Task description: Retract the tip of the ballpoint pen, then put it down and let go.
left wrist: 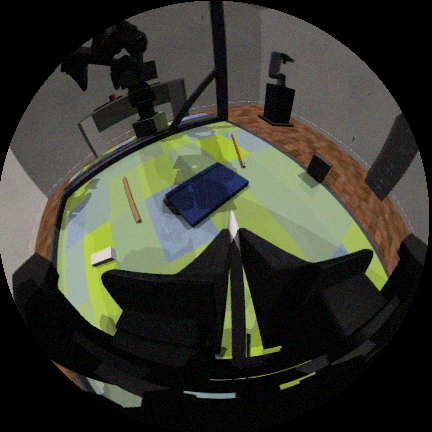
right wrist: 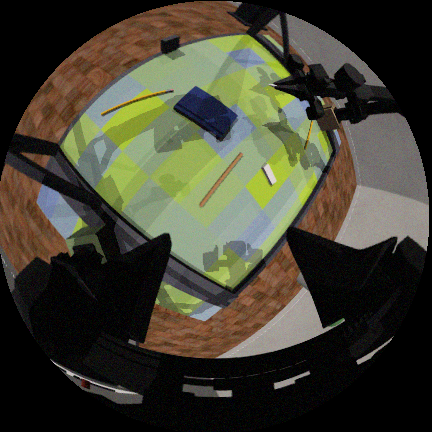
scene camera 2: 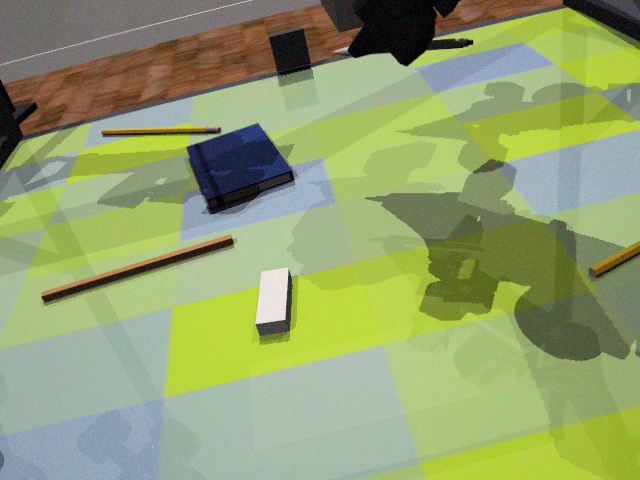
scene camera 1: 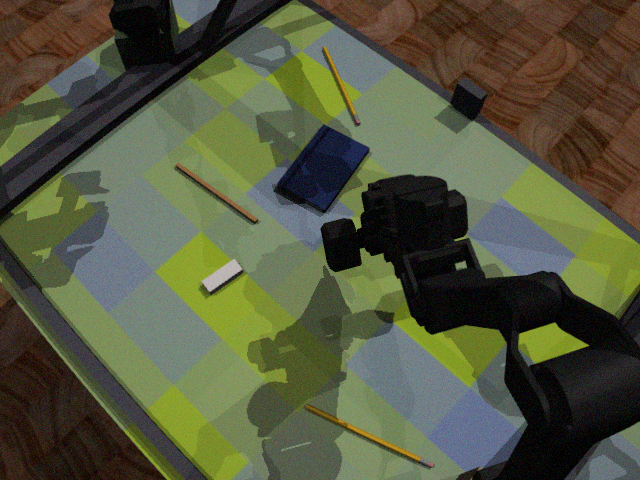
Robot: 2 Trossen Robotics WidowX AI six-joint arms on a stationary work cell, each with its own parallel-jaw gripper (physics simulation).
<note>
My right gripper is open, with nothing in its grasp. A brown stick, a white eraser and a blue notebook rest on the table. Also in view: my left gripper and a ballpoint pen.
My left gripper shows as well in the left wrist view, in the right wrist view and in scene camera 2. My right gripper shows as well in the left wrist view and in the right wrist view.
</note>
